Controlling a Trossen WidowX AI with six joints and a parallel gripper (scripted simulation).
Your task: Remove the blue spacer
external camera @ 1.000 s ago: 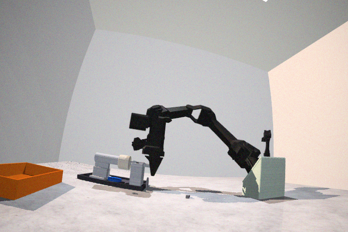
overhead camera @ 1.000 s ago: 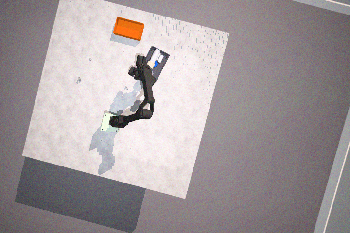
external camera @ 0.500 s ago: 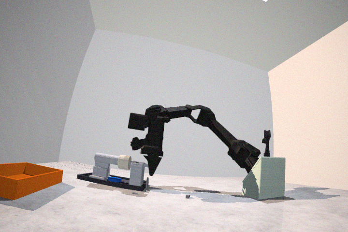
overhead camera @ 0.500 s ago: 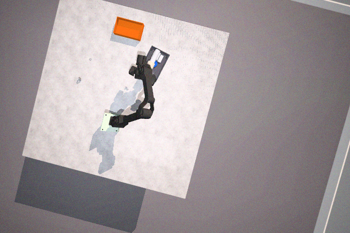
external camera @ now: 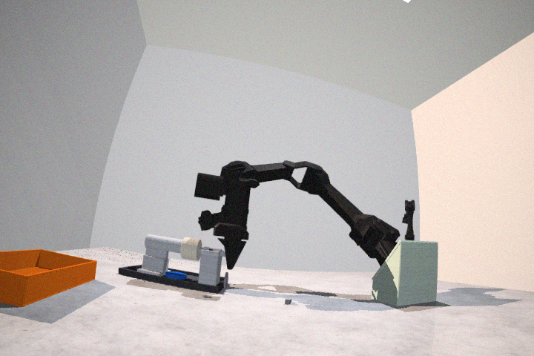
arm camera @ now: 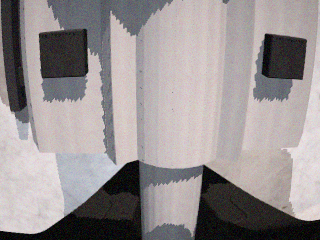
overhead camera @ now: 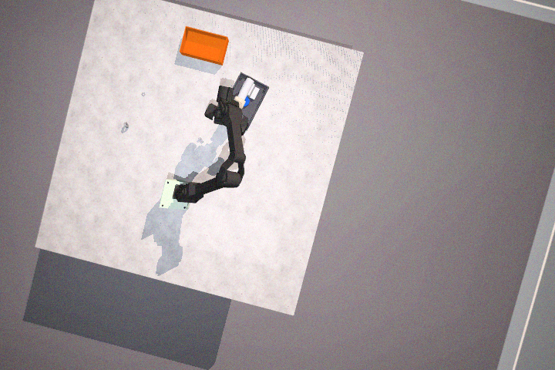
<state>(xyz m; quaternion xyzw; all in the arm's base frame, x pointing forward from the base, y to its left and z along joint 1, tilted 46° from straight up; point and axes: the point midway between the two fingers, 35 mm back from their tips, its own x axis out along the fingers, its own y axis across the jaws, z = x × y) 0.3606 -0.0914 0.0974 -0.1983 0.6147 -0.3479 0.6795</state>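
The shaft is 8 cm ahead of my gripper tip, 3 cm above it and 2 cm to the right of it. From my gripper tip the other things lie so: blue spacer: 12 cm ahead, 3 cm to the right, 3 cm below; orange bin: 32 cm ahead, 21 cm to the left, 4 cm below; dark bit: 13 cm to the left, 10 cm behind, 4 cm below.
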